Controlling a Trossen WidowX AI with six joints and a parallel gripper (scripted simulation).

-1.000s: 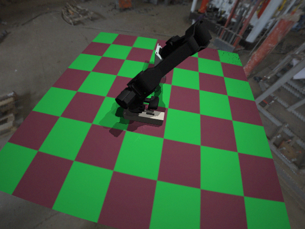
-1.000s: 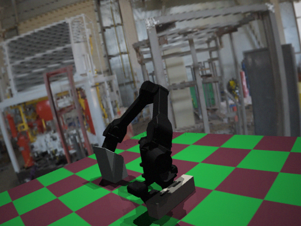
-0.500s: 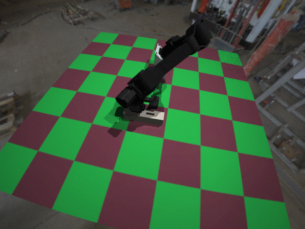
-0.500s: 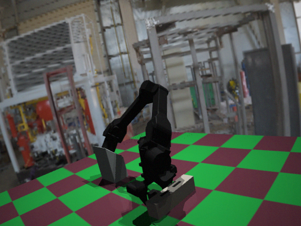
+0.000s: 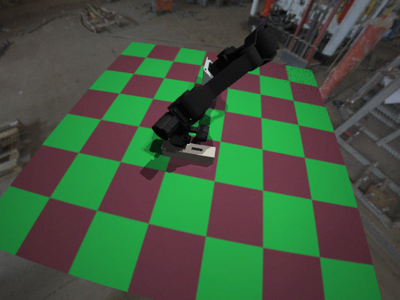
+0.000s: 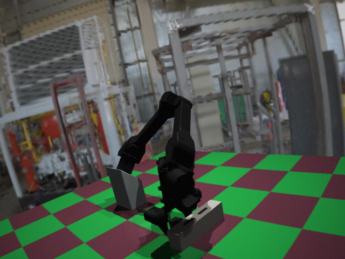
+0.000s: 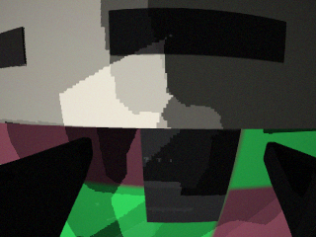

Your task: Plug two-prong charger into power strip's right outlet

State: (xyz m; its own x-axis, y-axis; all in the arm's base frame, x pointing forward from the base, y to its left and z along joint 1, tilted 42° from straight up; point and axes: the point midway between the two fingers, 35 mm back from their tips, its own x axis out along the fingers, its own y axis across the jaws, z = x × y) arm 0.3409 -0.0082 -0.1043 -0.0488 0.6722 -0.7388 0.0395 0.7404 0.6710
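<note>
The black two-prong charger lies 2 cm ahead of my gripper tip and 1 cm above it.
</note>
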